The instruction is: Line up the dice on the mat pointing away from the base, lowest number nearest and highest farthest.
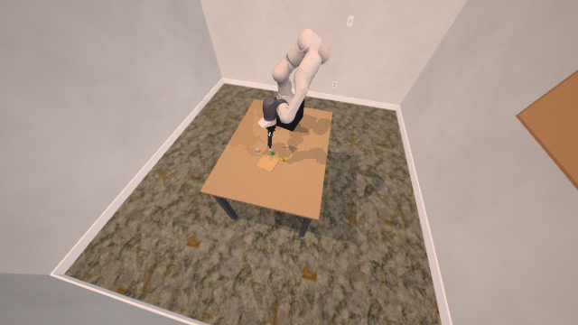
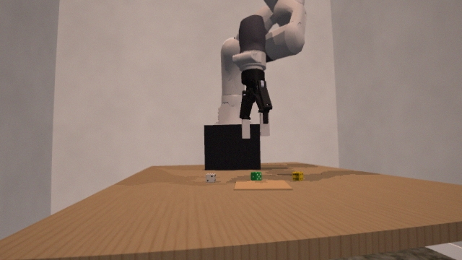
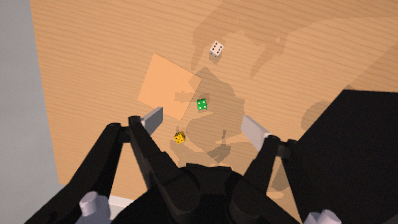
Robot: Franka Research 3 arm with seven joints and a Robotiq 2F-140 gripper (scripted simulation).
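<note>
The green die is 13 cm below my hand. From my hand the other things lie so: tan mat (10 cm ahead, 14 cm below); then white die (2 cm ahead, 14 cm to the right, 13 cm below); then yellow die (3 cm ahead, 13 cm to the left, 13 cm below).
</note>
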